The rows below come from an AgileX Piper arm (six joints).
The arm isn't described. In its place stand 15 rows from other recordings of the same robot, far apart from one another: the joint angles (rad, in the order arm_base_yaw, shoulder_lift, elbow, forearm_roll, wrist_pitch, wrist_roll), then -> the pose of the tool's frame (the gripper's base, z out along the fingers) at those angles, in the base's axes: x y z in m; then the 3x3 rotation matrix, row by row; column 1 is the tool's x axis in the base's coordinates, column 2 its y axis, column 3 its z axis.
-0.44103, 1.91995, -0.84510, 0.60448, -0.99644, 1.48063 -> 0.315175, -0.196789, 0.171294; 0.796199, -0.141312, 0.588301; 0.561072, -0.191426, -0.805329; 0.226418, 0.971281, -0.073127
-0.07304, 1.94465, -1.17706, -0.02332, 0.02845, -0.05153 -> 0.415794, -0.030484, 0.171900; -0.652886, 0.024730, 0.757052; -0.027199, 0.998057, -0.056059; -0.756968, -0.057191, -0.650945
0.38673, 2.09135, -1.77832, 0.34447, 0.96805, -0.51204 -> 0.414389, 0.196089, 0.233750; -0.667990, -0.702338, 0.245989; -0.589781, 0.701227, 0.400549; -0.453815, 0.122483, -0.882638
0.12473, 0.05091, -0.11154, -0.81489, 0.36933, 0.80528 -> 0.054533, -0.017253, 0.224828; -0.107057, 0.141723, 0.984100; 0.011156, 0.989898, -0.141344; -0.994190, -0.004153, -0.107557
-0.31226, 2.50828, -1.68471, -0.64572, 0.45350, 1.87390 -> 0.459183, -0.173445, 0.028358; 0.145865, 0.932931, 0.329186; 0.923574, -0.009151, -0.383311; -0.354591, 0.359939, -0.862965
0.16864, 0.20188, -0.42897, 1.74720, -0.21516, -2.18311 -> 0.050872, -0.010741, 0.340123; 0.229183, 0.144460, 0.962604; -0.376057, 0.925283, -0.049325; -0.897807, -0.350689, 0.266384
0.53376, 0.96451, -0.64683, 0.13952, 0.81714, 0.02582 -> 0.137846, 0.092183, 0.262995; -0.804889, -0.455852, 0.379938; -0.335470, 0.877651, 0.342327; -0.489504, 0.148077, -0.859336
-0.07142, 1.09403, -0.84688, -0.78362, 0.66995, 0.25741 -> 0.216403, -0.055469, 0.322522; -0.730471, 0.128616, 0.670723; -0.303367, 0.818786, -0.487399; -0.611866, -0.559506, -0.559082
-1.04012, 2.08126, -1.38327, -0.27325, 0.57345, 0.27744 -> 0.203634, -0.373334, 0.141950; -0.424178, 0.902840, 0.070378; 0.813145, 0.413935, -0.409210; -0.398583, -0.116350, -0.909722
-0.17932, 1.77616, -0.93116, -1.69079, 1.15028, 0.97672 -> 0.306510, -0.139379, 0.216905; -0.961253, 0.185386, 0.204019; -0.157128, 0.239627, -0.958065; -0.226501, -0.953001, -0.201213
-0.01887, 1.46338, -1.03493, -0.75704, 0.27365, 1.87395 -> 0.327969, -0.023082, 0.298548; -0.056586, 0.542908, 0.837883; 0.892348, 0.403901, -0.201444; -0.447787, 0.736285, -0.507318
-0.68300, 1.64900, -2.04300, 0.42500, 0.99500, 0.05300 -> 0.290395, -0.195704, 0.498362; -0.233957, 0.439957, 0.867007; 0.541604, 0.799553, -0.259578; -0.807421, 0.408844, -0.425344
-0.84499, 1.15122, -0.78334, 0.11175, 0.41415, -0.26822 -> 0.160505, -0.174720, 0.290259; -0.537543, 0.644386, 0.543888; 0.357279, 0.758291, -0.545294; -0.763805, -0.098799, -0.637840
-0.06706, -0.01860, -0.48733, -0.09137, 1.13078, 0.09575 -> -0.009952, -0.006861, 0.268428; -0.500958, 0.166272, 0.849349; 0.090290, 0.986057, -0.139780; -0.860749, 0.006663, -0.508986
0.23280, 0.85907, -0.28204, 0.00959, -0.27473, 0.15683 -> 0.160899, 0.037906, 0.244071; -0.242564, -0.190758, 0.951196; 0.112369, 0.968354, 0.222854; -0.963606, 0.160941, -0.213453
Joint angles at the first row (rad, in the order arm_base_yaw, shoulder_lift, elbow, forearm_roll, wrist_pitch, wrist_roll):
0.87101 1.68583 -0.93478 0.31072 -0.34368 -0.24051
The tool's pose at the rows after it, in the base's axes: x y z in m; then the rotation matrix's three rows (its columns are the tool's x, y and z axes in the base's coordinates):
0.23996, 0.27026, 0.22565; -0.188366, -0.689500, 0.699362; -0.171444, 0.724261, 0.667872; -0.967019, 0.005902, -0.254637
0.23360, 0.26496, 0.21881; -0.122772, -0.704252, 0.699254; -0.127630, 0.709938, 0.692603; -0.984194, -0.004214, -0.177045
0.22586, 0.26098, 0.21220; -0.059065, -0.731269, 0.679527; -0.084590, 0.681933, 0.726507; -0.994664, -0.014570, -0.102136
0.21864, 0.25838, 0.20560; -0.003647, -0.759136, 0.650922; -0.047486, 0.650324, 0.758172; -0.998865, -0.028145, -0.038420
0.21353, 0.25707, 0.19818; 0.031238, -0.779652, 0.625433; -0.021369, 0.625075, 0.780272; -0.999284, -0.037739, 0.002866
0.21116, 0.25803, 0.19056; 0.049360, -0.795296, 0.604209; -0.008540, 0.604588, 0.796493; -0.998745, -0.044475, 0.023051
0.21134, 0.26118, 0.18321; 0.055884, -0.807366, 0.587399; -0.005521, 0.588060, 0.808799; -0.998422, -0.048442, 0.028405
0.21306, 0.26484, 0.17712; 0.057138, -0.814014, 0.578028; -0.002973, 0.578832, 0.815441; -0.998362, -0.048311, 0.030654
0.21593, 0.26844, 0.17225; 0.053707, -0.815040, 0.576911; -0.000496, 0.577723, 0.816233; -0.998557, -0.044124, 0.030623
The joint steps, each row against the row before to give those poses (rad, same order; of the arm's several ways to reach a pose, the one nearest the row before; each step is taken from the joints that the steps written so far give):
0.00014 0.00337 0.05885 -0.08044 -0.13429 0.06918
-0.00001 0.00366 0.06565 -0.07704 -0.14428 0.05827
-0.00001 0.00899 0.05983 -0.07789 -0.14091 0.04926
0.00001 0.01638 0.04766 -0.06277 -0.12669 0.02809
-0.00001 0.02397 0.03260 -0.04130 -0.09801 0.01385
0.00001 0.03016 0.01396 -0.02961 -0.06488 0.00744
0.00000 0.03379 -0.00279 -0.02234 -0.03701 0.00536
-0.00001 0.03160 -0.01085 -0.01186 -0.02339 0.00423
0.00000 0.02768 -0.01539 -0.00097 -0.01227 0.00364

